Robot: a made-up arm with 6 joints. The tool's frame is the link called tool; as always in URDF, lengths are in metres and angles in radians. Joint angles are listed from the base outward.
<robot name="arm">
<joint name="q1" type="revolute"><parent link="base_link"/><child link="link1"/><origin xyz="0 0 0.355" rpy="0 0 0"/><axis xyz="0 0 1"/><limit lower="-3.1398" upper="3.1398"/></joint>
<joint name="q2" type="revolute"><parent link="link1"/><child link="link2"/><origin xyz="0 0 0" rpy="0 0 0"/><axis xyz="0 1 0"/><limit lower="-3.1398" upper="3.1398"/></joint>
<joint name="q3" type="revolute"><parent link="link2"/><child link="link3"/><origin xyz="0 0 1.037" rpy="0 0 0"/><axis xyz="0 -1 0"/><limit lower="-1.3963" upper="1.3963"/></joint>
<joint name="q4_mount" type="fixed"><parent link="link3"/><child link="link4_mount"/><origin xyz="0 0 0" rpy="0 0 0"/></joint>
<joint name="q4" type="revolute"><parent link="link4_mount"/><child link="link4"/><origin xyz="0 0 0" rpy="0 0 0"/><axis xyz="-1 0 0"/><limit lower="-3.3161" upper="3.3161"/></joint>
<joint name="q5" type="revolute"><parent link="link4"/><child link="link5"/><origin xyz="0.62 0 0" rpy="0 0 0"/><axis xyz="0 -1 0"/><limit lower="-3.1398" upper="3.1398"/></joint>
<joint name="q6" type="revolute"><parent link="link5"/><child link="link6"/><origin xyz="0 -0.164 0" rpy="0 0 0"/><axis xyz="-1 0 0"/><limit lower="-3.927" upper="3.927"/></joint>
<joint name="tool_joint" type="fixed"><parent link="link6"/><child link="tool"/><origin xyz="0 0 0" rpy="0 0 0"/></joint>
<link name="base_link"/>
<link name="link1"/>
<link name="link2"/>
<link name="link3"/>
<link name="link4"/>
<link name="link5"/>
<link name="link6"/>
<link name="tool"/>
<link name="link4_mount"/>
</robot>
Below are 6 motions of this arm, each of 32 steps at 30 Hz.
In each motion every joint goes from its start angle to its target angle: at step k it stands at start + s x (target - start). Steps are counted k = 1, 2, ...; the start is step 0. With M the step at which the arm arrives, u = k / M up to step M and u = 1 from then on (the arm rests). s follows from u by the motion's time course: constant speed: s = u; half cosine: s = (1 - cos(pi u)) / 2; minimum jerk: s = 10 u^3 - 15 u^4 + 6 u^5.
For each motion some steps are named. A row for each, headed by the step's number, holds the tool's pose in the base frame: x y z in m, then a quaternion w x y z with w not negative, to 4 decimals.
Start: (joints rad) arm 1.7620 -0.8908 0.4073 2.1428 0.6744 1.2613
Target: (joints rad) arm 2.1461 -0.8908 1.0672 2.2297 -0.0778 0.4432
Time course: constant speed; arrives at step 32
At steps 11, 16, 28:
11: 0.2019 -0.8952 1.6326 0.4093 -0.3629 -0.7092 -0.4447
16: 0.2770 -0.9401 1.6184 0.5149 -0.3196 -0.6830 -0.4078
28: 0.4766 -1.0152 1.5593 0.7366 -0.1582 -0.5849 -0.3005

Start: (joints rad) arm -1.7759 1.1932 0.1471 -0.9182 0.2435 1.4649
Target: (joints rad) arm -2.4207 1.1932 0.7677 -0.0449 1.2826 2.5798
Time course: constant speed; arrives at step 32
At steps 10, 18, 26, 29, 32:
10: -0.6336 -1.1402 0.2057 0.4041 -0.1199 0.6287 -0.6535
18: -0.8765 -1.0965 0.2873 0.1858 -0.2859 0.7182 -0.6066
26: -1.1039 -0.9952 0.3885 0.0786 0.3796 -0.7730 0.5022
29: -1.1818 -0.9431 0.4306 0.1818 0.3947 -0.7803 0.4498
32: -1.2542 -0.8839 0.4747 0.2840 0.3993 -0.7788 0.3916

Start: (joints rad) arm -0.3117 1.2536 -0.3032 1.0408 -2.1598 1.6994
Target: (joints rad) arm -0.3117 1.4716 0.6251 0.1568 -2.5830 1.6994
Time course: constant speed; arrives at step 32
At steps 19, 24, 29, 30, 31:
19: 1.2448 -0.5510 0.0206 0.1839 -0.1253 -0.7289 -0.6475
24: 1.2846 -0.5741 0.0156 0.1189 -0.1524 -0.7167 -0.6700
29: 1.3212 -0.5931 0.0119 0.0569 -0.1726 -0.6943 -0.6963
30: 1.3282 -0.5964 0.0113 0.0451 -0.1758 -0.6887 -0.7020
31: 1.3350 -0.5995 0.0108 0.0334 -0.1786 -0.6827 -0.7077

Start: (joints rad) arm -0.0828 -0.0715 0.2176 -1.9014 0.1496 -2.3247
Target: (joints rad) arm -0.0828 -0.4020 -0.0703 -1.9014 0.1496 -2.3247
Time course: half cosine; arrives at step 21
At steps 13, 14, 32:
13: 0.3371 0.0254 1.3932 0.5130 -0.8405 0.0254 -0.1722
14: 0.3150 0.0273 1.3880 0.5129 -0.8404 0.0247 -0.1734
32: 0.2346 0.0340 1.3646 0.5127 -0.8397 0.0219 -0.1779

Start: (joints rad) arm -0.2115 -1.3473 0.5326 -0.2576 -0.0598 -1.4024
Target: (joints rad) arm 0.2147 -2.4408 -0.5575 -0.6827 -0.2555 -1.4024
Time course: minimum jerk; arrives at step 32
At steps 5, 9, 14, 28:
5: -1.1734 0.0752 1.1557 0.4738 0.3974 -0.5668 0.5443
9: -1.1846 0.0240 1.0350 0.4589 0.4247 -0.5386 0.5648
14: -1.1485 -0.0949 0.7634 0.4228 0.4793 -0.4702 0.6085
28: -0.7324 -0.2852 0.1958 0.3200 0.5715 -0.2796 0.7020

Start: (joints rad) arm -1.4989 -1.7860 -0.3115 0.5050 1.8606 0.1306
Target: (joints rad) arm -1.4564 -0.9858 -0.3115 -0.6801 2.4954 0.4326
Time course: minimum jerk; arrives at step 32
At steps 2, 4, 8, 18, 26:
2: -0.2175 1.0183 0.7601 0.0903 0.8311 0.5450 -0.0632
4: -0.2189 1.0112 0.7712 0.0906 0.8263 0.5525 -0.0615
8: -0.2262 0.9632 0.8391 0.0938 0.7941 0.5986 -0.0473
18: -0.2200 0.6037 1.1344 0.1720 0.5798 0.7832 0.1441
26: -0.1722 0.3377 1.2269 0.2670 0.4422 0.7882 0.3346

